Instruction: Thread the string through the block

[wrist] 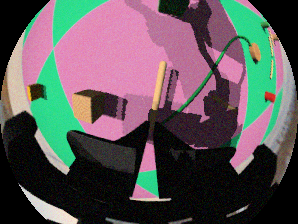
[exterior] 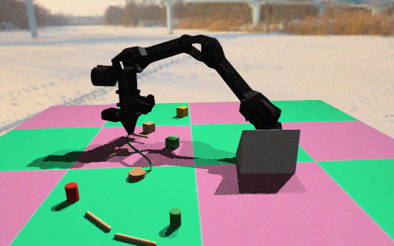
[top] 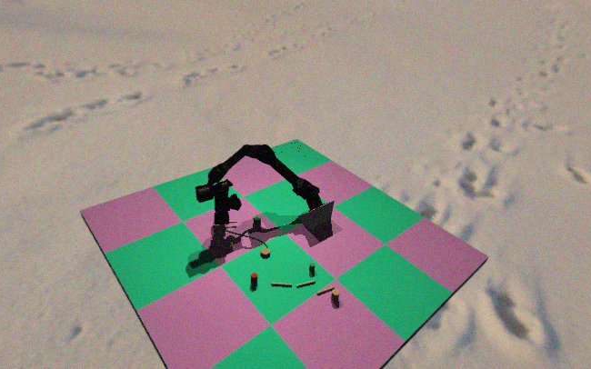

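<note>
The green block lies 13 cm behind my gripper tip and 9 cm to the left of it. From my gripper tip the other things lie so: tan wooden block: 6 cm behind, 6 cm to the right; thin wooden stick: 1 cm behind, 1 cm to the left; round wooden button: 4 cm behind, 26 cm to the left, 1 cm below.
</note>
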